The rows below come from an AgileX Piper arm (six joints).
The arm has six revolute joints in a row. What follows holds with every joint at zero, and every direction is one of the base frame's. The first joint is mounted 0.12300 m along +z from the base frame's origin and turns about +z. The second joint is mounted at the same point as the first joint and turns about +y. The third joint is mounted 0.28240 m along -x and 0.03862 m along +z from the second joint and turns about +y. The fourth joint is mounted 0.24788 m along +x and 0.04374 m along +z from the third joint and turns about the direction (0.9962, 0, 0.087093). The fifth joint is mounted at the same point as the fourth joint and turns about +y. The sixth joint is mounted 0.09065 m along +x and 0.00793 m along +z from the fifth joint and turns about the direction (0.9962, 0, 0.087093). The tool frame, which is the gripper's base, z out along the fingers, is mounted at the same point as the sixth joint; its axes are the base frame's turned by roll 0.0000, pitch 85.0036 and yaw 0.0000 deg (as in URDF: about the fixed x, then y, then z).
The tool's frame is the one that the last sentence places.
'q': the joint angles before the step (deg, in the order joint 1, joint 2, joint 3, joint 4, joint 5, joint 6). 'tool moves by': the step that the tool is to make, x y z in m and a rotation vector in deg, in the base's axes. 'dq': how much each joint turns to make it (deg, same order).
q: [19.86, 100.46, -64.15, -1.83, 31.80, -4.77]
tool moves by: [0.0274, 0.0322, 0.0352, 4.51, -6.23, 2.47]
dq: [2.70, 2.83, -11.17, 2.94, 0.90, -1.31]
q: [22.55, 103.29, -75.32, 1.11, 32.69, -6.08]
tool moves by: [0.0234, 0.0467, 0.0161, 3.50, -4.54, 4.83]
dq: [4.22, 6.08, -11.52, 2.60, -0.10, -1.90]
